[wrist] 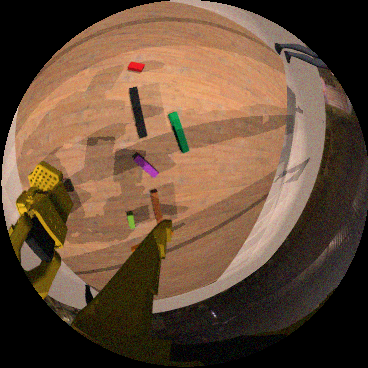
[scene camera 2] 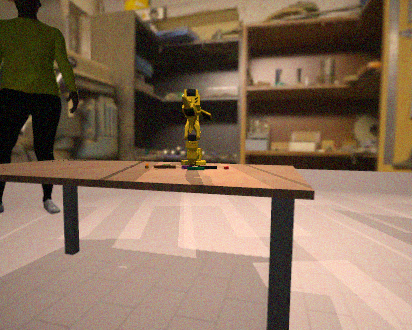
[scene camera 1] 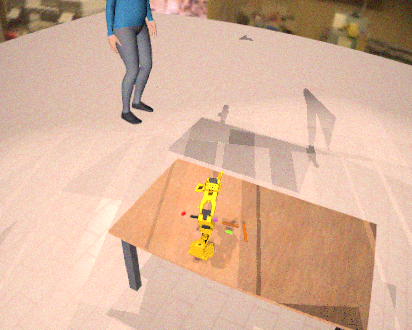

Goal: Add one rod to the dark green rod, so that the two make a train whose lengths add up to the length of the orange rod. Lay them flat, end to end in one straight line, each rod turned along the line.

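Frame: origin at the arm's base, x ahead, y left, z up, level; millimetres.
Where they show: end effector, tool point: (wrist: 171, 227) (scene camera 2: 190, 131); arm's base, origin of the base link: (wrist: 56, 191) (scene camera 2: 192, 164) (scene camera 1: 203, 247).
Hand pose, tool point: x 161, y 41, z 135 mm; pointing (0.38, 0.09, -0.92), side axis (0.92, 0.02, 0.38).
Note:
Each offset is from my tool point to the top centre of the thing. Level surfaces: height alone.
The dark green rod @[48 mm ahead, 36 mm left, 125 mm down] (scene camera 2: 196, 168) (wrist: 178, 132) lies flat, apart from the others; the arm hides it in scene camera 1. The orange rod @[4 mm ahead, 171 mm right, 125 mm down] (scene camera 1: 245, 232) is mostly behind the jaw in the wrist view. A black rod @[10 mm back, 63 mm left, 125 mm down] (scene camera 1: 194, 216) (wrist: 138, 112), purple rod @[4 mm ahead, 11 mm right, 125 mm down] (scene camera 1: 215, 220) (wrist: 146, 166), brown rod @[21 mm ahead, 92 mm right, 125 mm down] (scene camera 1: 230, 224) (wrist: 156, 205), light green rod @[27 mm back, 106 mm right, 125 mm down] (scene camera 1: 229, 232) (wrist: 131, 220) and red rod @[22 mm back, 131 mm left, 125 mm down] (scene camera 1: 183, 213) (wrist: 136, 66) lie separately. My gripper (scene camera 1: 220, 177) (scene camera 2: 206, 114) is fully open and empty, high above the table; one notched jaw shows in the wrist view.
The rods lie on a wooden table @[135 mm down] (scene camera 1: 310, 240) (scene camera 2: 260, 180) (wrist: 230, 200). The arm's yellow base (scene camera 1: 202, 249) (scene camera 2: 193, 159) stands near one long edge, beside the rods. A standing person (scene camera 1: 132, 55) (scene camera 2: 30, 75) is beyond the table.

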